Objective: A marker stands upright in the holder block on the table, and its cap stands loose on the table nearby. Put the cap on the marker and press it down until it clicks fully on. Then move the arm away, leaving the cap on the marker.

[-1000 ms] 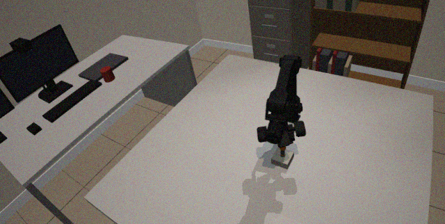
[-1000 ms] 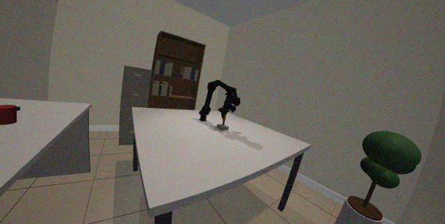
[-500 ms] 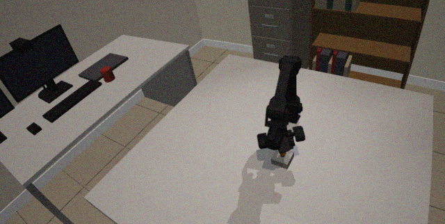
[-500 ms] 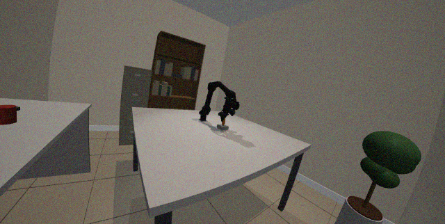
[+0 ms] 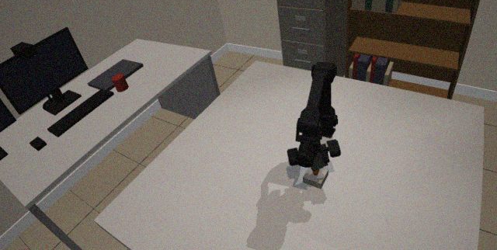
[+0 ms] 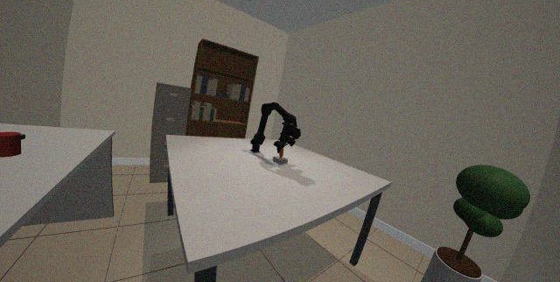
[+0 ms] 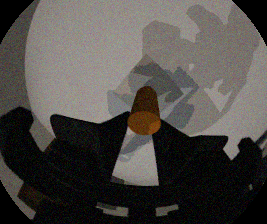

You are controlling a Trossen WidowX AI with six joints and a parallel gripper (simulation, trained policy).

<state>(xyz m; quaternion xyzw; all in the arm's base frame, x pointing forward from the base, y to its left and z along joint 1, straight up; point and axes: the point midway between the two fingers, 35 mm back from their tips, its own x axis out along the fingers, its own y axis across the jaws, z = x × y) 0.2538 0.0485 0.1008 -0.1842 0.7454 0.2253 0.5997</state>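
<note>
My gripper tip is now 2 cm short of the orange cap, 1 cm to the right of it and 1 cm below it. The rest, counted from my gripper tip: dark marker 2 cm ahead, 1 cm to the left; pale holder block 5 cm below, 2 cm ahead, 1 cm to the left.
</note>
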